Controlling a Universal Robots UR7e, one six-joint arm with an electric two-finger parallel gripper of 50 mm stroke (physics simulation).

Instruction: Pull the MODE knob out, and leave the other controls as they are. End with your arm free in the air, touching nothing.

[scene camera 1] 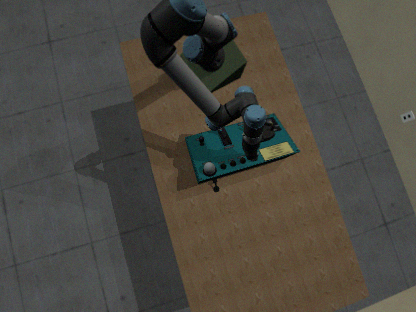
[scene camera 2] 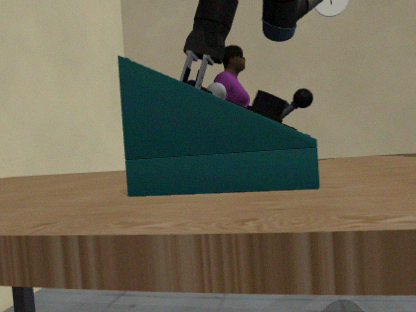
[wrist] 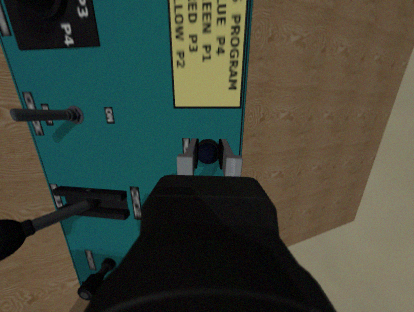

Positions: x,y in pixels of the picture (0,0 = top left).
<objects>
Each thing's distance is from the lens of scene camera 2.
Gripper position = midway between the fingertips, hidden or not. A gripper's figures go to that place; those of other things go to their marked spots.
my gripper (scene camera 2: pixel 189 87): 0.69 m
black dial (scene camera 2: pixel 264 103): 0.49 m
</objects>
